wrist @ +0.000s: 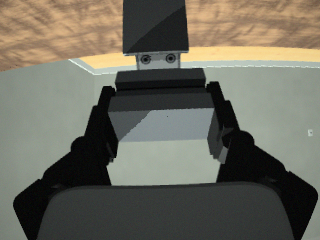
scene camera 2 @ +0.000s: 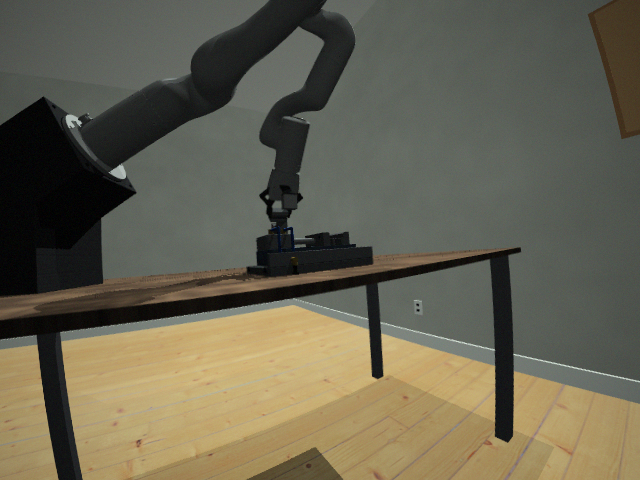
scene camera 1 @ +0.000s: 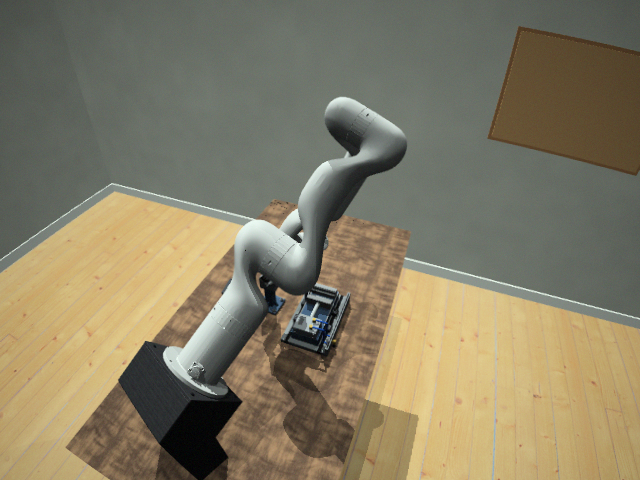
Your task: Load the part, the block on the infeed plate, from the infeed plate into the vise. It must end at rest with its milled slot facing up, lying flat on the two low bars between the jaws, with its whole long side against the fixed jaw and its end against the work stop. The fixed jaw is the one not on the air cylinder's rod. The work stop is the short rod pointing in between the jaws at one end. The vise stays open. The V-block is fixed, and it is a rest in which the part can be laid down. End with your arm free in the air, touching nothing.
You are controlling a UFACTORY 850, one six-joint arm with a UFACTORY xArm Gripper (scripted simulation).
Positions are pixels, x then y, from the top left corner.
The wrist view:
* my gripper: 161, 98
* part: 170, 104
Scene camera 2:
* my gripper: 278, 216
